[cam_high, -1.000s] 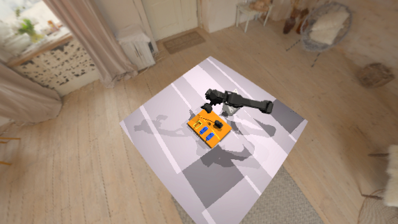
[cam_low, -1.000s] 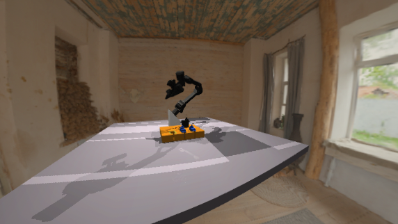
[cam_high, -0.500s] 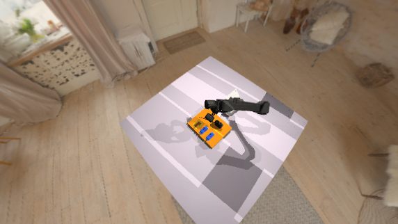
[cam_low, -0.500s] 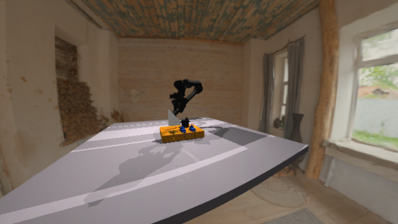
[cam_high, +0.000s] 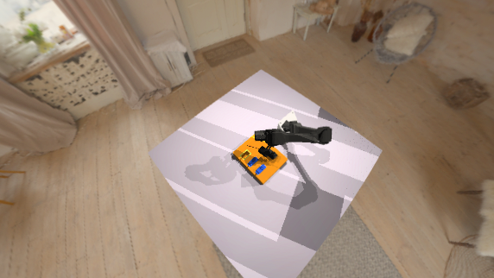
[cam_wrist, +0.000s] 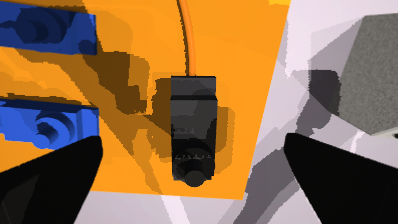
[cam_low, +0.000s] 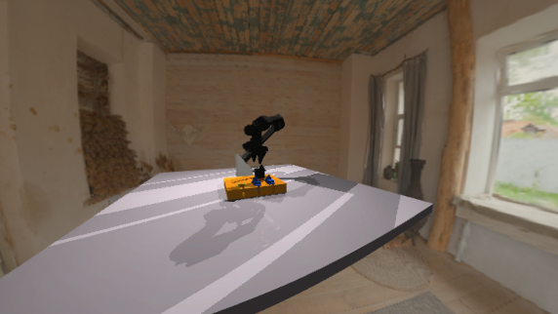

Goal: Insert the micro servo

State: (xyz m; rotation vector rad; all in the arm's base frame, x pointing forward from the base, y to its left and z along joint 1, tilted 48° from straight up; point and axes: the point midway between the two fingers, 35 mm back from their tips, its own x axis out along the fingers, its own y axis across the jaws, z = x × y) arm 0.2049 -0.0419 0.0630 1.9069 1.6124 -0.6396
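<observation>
My gripper tip is 12 cm above the orange robot deck, 4 cm to the left of it and 1 cm short of it.
</observation>
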